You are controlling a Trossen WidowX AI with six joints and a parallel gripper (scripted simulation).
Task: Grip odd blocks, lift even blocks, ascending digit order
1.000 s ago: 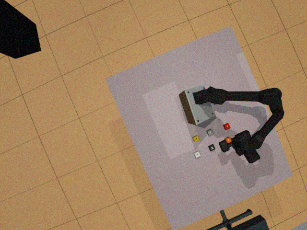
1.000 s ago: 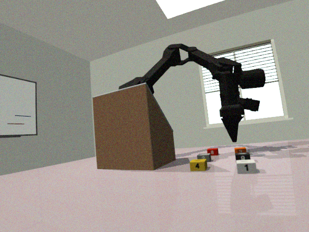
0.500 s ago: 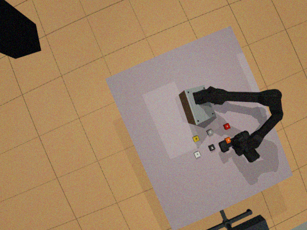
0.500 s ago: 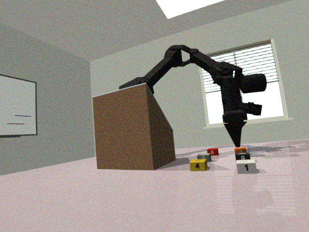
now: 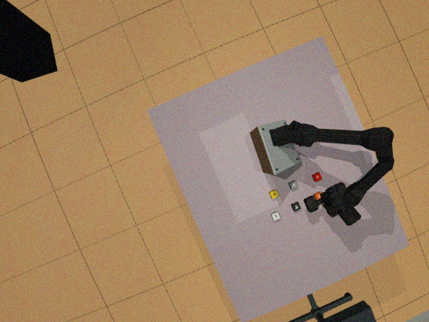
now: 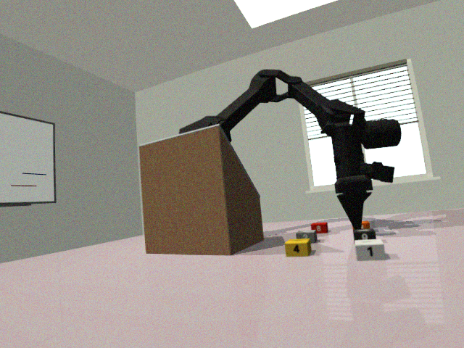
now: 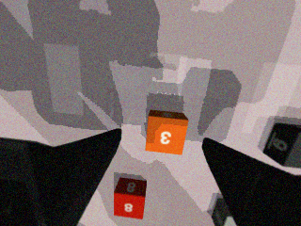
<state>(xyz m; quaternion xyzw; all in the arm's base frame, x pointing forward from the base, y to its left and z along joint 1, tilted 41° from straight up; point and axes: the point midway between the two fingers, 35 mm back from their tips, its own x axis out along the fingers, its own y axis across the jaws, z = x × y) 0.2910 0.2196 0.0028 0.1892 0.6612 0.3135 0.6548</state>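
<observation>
Now: the orange 3 block 1 cm ahead of my gripper tip. The rest, counted from my gripper tip: grey 2 block: 7 cm behind, 10 cm to the right; black 9 block: 3 cm ahead, 12 cm to the right; red 8 block: 8 cm behind, 1 cm to the left.
</observation>
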